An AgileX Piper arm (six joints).
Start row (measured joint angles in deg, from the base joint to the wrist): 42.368, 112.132, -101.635, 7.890, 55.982, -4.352
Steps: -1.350, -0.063, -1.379, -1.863, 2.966, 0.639; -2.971, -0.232, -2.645, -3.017, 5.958, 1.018; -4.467, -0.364, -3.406, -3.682, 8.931, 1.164; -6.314, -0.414, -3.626, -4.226, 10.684, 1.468; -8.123, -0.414, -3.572, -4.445, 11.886, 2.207; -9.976, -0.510, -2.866, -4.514, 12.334, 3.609; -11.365, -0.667, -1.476, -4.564, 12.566, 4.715; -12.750, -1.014, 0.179, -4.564, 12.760, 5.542
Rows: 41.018, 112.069, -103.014, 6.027, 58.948, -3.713; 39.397, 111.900, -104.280, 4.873, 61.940, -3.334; 37.901, 111.768, -105.041, 4.208, 64.913, -3.188; 36.054, 111.718, -105.261, 3.664, 66.666, -2.884; 34.245, 111.718, -105.207, 3.445, 67.868, -2.145; 32.392, 111.622, -104.501, 3.376, 68.316, -0.743; 31.003, 111.465, -103.111, 3.326, 68.548, 0.363; 29.618, 111.118, -101.456, 3.326, 68.742, 1.190
